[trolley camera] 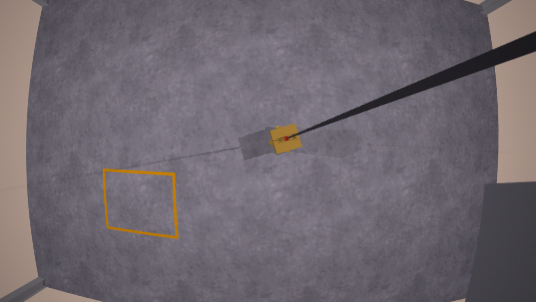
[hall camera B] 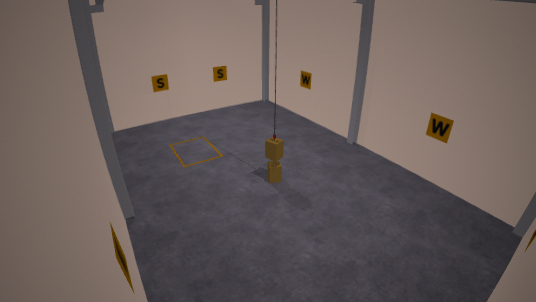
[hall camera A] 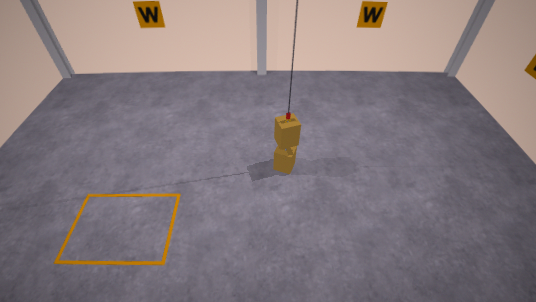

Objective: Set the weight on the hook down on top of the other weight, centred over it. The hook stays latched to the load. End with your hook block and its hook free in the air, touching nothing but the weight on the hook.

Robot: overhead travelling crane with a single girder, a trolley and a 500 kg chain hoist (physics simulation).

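Observation:
The upper yellow weight [hall camera A: 287,134] [hall camera B: 273,149] [trolley camera: 281,146] hangs upright on the hook, over the other weight. The lower yellow weight [hall camera A: 284,162] [hall camera B: 274,174] stands on the floor, turned differently; in the trolley camera its corners peek out at the left of the upper one. In hall camera B a small gap with the lower weight's top fitting shows between them. My red hook block [hall camera A: 288,116] [hall camera B: 274,136] [trolley camera: 286,138] is at the top of the upper weight, and the hook is shut on it. The hook itself is too small to make out.
An orange outlined square [hall camera A: 171,229] [hall camera B: 178,156] [trolley camera: 175,205] is marked on the floor to the left of the weights. Walls with grey columns [hall camera A: 261,37] [hall camera B: 360,72] stand around the floor. Shadows lie on both sides of the weights.

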